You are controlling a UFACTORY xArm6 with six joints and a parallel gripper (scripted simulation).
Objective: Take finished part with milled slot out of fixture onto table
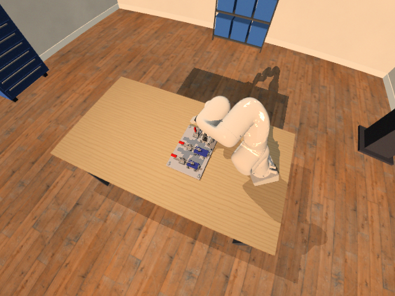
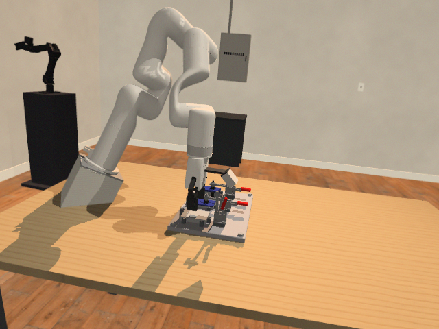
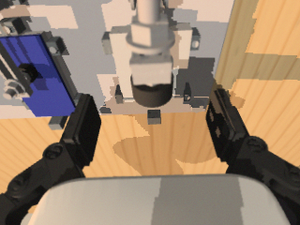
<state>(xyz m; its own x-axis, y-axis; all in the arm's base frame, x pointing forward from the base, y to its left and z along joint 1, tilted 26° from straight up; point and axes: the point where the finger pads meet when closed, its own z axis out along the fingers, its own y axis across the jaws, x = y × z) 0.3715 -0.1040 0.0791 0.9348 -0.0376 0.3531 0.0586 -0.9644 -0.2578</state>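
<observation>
My gripper is now 50 mm above the grey finished part and 10 mm past it. From my hand the other things lie so: grey fixture plate (110 mm to the left, 70 mm below, 40 mm ahead); blue blank (110 mm to the left, 50 mm below, 10 mm behind).
</observation>
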